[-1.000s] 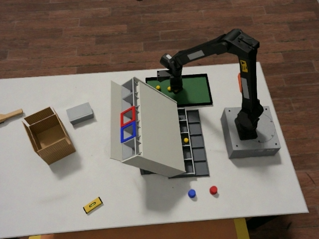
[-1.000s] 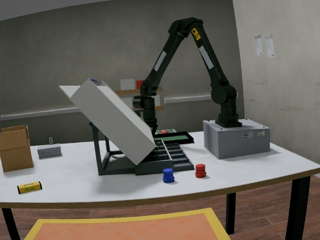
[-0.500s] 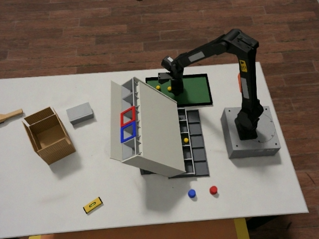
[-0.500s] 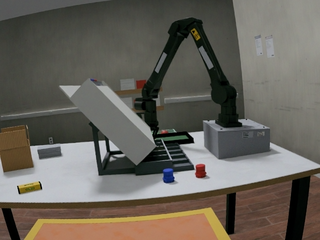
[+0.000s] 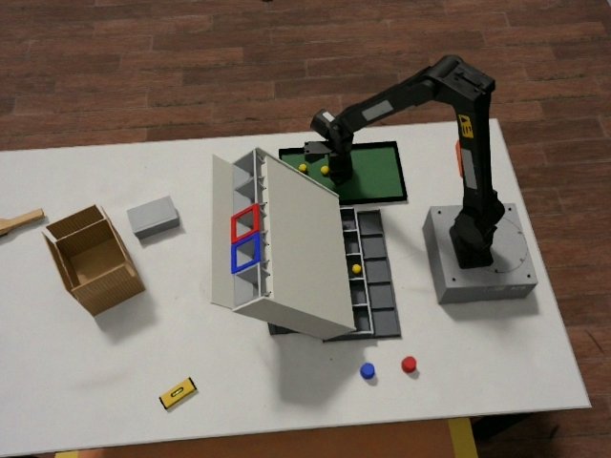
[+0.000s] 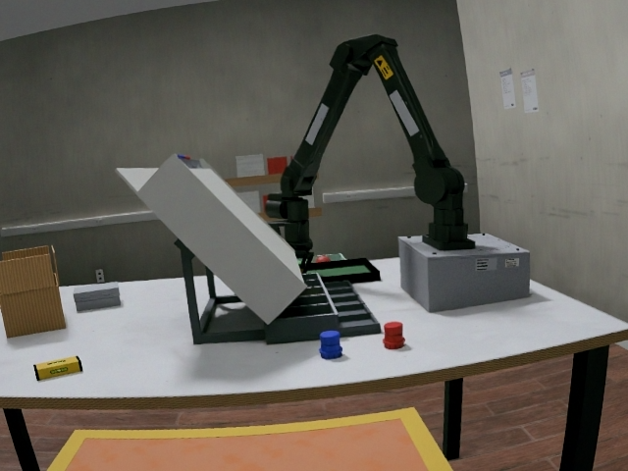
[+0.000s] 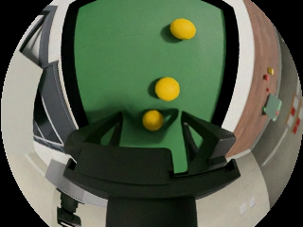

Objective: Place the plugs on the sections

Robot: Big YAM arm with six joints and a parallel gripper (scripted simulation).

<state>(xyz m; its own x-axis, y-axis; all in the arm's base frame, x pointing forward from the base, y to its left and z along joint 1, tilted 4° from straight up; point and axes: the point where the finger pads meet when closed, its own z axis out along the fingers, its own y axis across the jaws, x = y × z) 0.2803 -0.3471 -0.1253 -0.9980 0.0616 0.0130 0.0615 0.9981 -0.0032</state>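
My gripper is now 10 mm past the green marble tray and 10 mm above it. From my hand the other things lie so: white sloped cover: 130 mm ahead, 320 mm to the left, 190 mm above; then cardboard box: 700 mm ahead, 220 mm to the left, 50 mm above.
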